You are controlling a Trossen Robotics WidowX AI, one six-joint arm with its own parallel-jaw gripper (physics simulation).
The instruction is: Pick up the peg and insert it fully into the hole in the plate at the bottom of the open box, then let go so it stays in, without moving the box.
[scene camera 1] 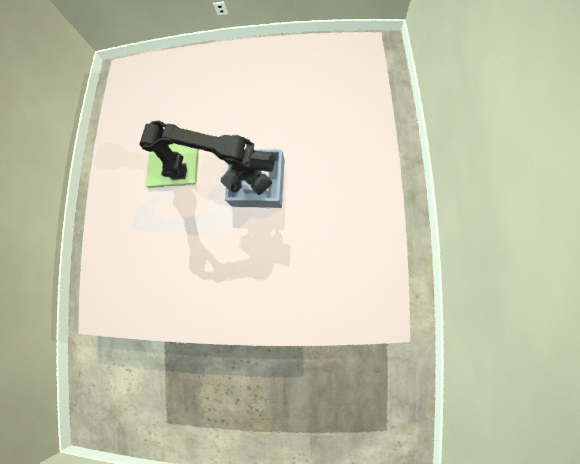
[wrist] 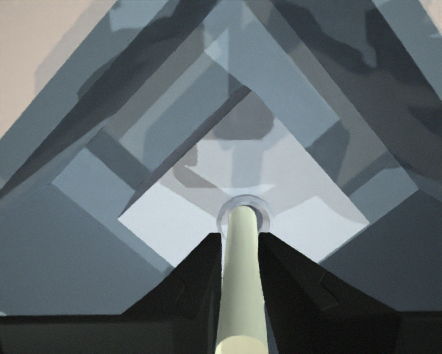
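Pixels of known places: gripper, fingertip midpoint: (scene camera 1: 251, 177) (wrist: 239, 244); arm's base at its link origin: (scene camera 1: 178, 171).
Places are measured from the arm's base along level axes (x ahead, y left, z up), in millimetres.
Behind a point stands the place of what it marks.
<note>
A pale yellow-green peg (wrist: 242, 285) {x 315, y -57, z 93 mm} stands between the black fingers of my gripper (wrist: 239, 244) {x 313, y -59, z 75 mm}, which is shut on it. The far tip of the peg overlaps the ringed hole (wrist: 223, 210) {x 320, y -59, z 36 mm} in the wrist view; whether it has entered the hole cannot be told. The hole is in a white plate (wrist: 320, 220) {x 290, y -20, z 33 mm} at the bottom of the blue open box (scene camera 1: 255, 204) {x 319, y -141, z 19 mm} (wrist: 25, 250) {x 400, y -114, z 41 mm}. In the scene view my gripper (scene camera 1: 246, 187) {x 313, y -59, z 75 mm} is over the box and hides much of its inside, and the peg does not show there.
The arm's base stands on a green square pad (scene camera 1: 155, 179) {x -99, y -28, z -1 mm} left of the box. The box walls rise around the plate on all sides. The box and pad rest on a pale pink table top (scene camera 1: 340, 250) {x 620, y -297, z -25 mm}, and the arm's shadow falls on it in front.
</note>
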